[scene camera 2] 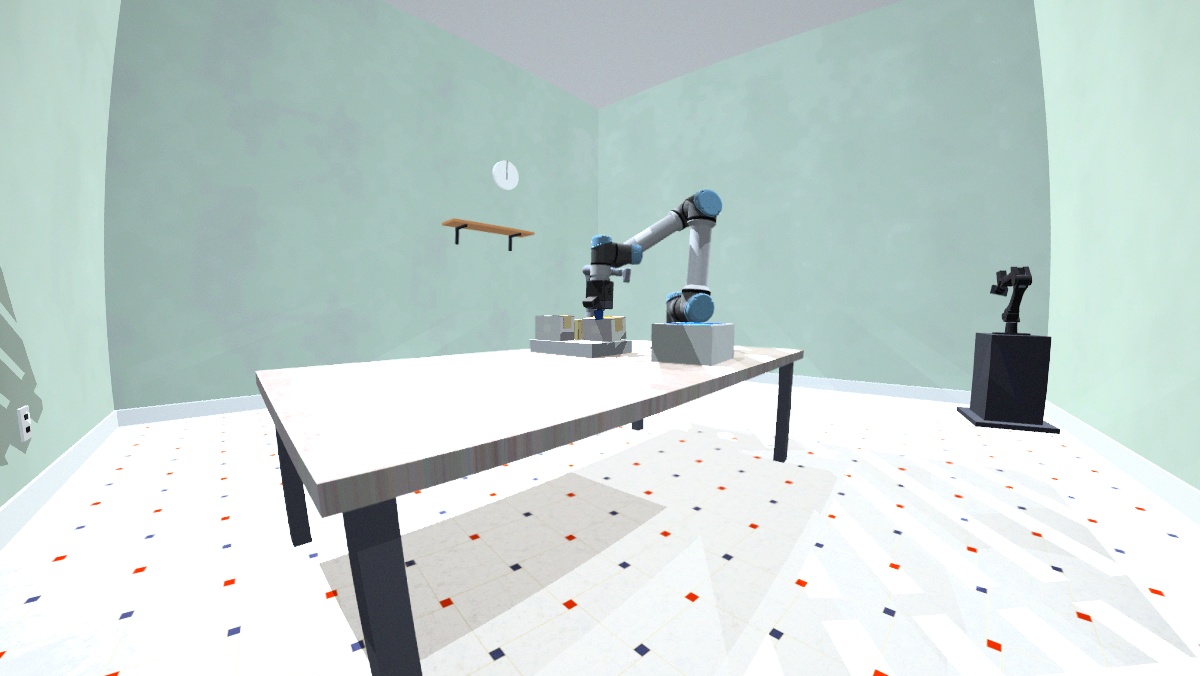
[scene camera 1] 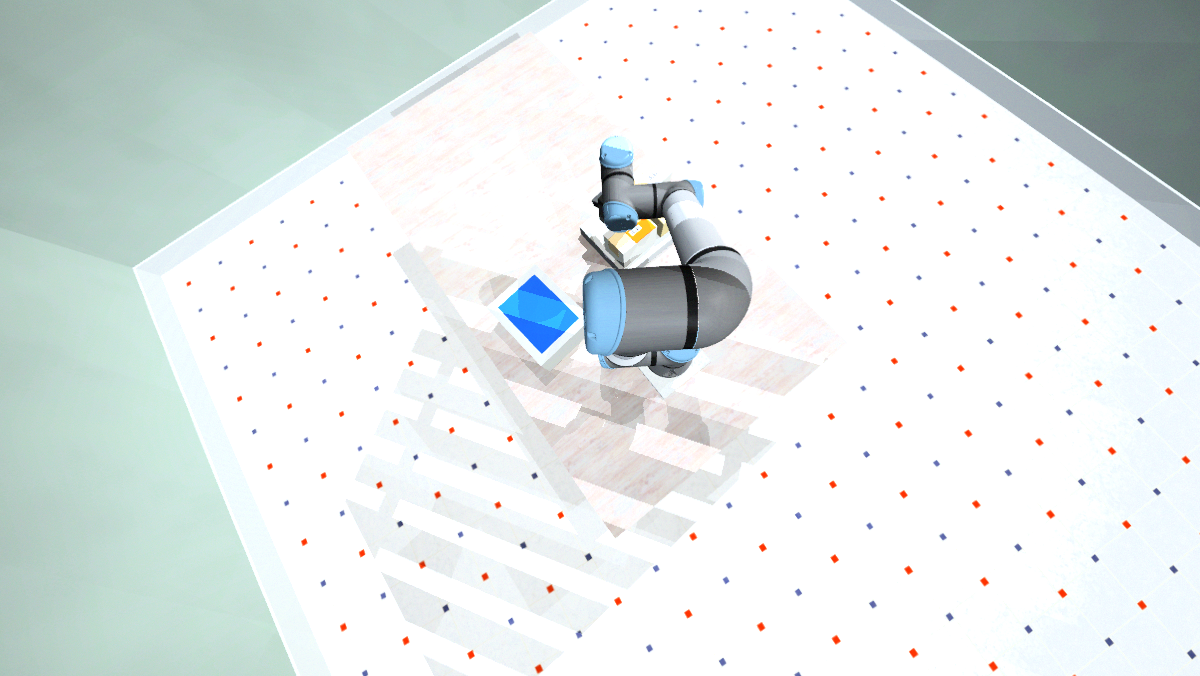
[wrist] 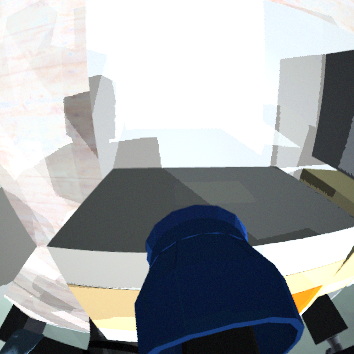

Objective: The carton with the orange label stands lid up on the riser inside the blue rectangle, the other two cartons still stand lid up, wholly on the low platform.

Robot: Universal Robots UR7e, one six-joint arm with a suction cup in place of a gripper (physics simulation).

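Frame: origin at the arm's base, x ahead, y left, z up, level; millimetres.
Seen in the pictures: hand at its tool point: (scene camera 2: 598, 321) (wrist: 198, 224).
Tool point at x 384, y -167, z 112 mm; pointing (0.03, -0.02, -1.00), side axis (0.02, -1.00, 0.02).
Observation:
Offsets run from my tool point to a thing's top centre. "spot": to the spot under its first point.
The carton with the orange label {dx -53, dy -8, dz +18 mm} (scene camera 1: 635, 235) (scene camera 2: 606, 329) (wrist: 116, 211) stands lid up on the low platform {dx -12, dy -92, dz -74 mm} (scene camera 2: 579, 348) (wrist: 175, 88). Its grey lid fills the middle of the wrist view, with the cream side and orange label {dx -73, dy -31, dz +18 mm} (wrist: 305, 296) below it. My blue suction cup (wrist: 197, 225) (scene camera 2: 597, 315) presses on the middle of that lid; I cannot tell whether the carton is off the platform. In scene camera 1 the wrist hides the cup. The riser with the blue rectangle {dx -30, dy +366, dz -2 mm} (scene camera 1: 538, 313) stands empty to the left of the arm's base.
Another tan carton {spot: dx -21, dy -111, dz -37 mm} (wrist: 330, 189) and a dark-sided carton {spot: dx +39, dy -118, dz -56 mm} (wrist: 337, 105) stand close on the right in the wrist view. A pale carton (scene camera 2: 551, 326) stands at the platform's left end. The arm's grey pedestal (scene camera 2: 691, 342) is beside the platform.

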